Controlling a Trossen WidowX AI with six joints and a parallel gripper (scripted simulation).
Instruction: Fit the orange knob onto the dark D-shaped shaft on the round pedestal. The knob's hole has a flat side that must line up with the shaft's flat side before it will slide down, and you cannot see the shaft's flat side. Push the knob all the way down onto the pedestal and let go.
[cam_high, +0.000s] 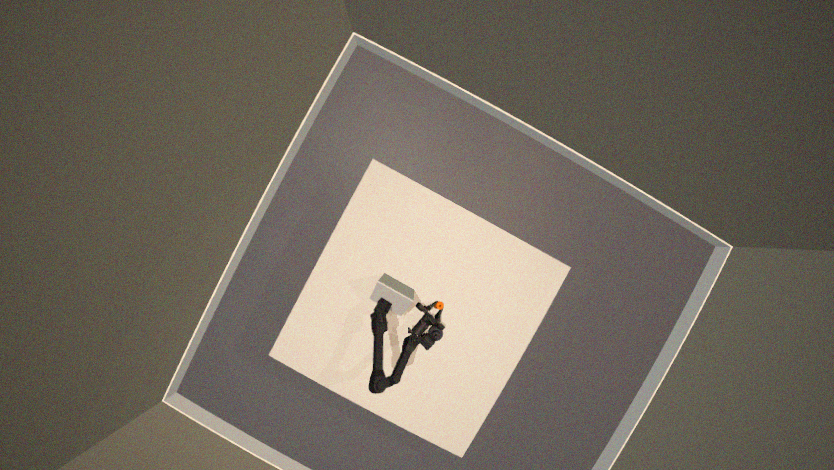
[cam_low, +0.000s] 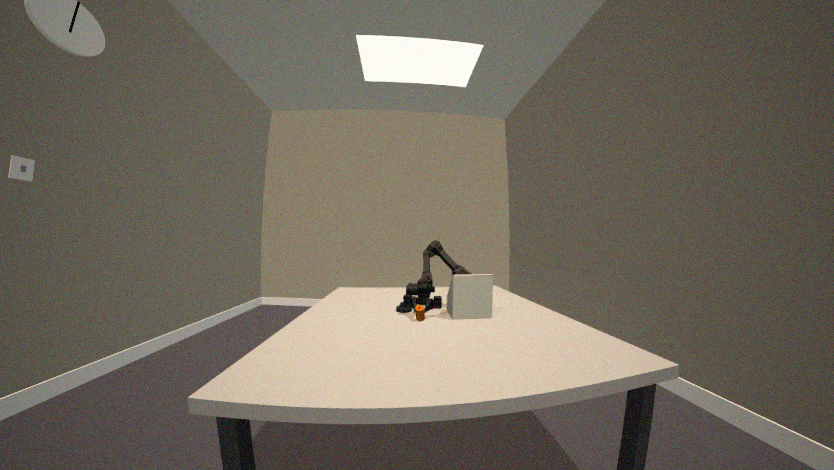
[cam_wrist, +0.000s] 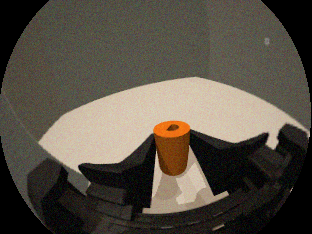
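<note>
Now: gripper tip 2 cm to the left of the orange knob and 1 cm above it. Round my gripper tip: dark round pedestal 16 cm to the right, 8 cm ahead, 2 cm below.
</note>
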